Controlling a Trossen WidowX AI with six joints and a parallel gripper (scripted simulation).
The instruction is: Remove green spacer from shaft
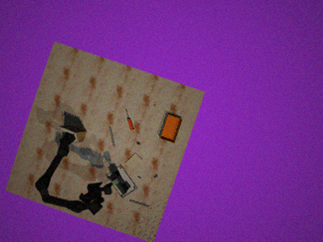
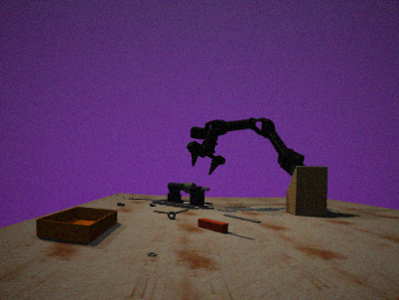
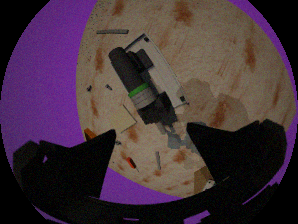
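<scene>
The shaft is 8 cm below my gripper tip and 4 cm ahead of it. Also, from my gripper tip: red-handled screwdriver (48 cm to the left, 15 cm below, 1 cm behind); green spacer (8 cm below, 6 cm ahead, 1 cm to the right); orange tray (50 cm to the left, 34 cm ahead, 15 cm below).
</scene>
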